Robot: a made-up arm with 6 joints.
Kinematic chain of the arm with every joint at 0, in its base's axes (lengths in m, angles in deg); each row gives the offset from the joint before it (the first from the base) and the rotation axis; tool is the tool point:
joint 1: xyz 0 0 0.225 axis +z
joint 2: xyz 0 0 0 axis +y
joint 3: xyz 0 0 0.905 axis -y
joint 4: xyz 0 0 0 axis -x
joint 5: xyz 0.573 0 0 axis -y
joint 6: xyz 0 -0.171 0 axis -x
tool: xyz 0 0 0
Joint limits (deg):
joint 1: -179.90..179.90
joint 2: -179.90..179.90
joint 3: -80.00..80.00
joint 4: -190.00..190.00
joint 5: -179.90..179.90
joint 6: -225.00..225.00
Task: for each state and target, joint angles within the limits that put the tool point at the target. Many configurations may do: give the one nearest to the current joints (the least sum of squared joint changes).
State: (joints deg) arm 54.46 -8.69 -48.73 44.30 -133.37 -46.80
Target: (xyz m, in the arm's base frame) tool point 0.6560 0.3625 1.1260
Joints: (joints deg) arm 37.33 9.78 -2.24 50.18 -133.37 -46.80
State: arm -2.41 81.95 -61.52 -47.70 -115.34 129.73
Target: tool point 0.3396 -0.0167 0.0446
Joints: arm 13.10 93.29 -60.10 -56.96 -115.34 129.73
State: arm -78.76 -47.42 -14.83 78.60 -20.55 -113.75
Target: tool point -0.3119 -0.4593 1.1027
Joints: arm -117.25 -2.69 -20.58 66.94 -20.55 -113.75
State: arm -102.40 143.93 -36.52 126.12 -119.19 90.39
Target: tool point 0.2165 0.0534 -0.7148
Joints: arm -129.78 154.44 -24.06 140.64 -119.19 90.39
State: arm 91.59 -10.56 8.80 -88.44 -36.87 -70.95
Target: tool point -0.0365 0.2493 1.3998
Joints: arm 96.84 -16.73 30.89 -92.20 -36.87 -70.95
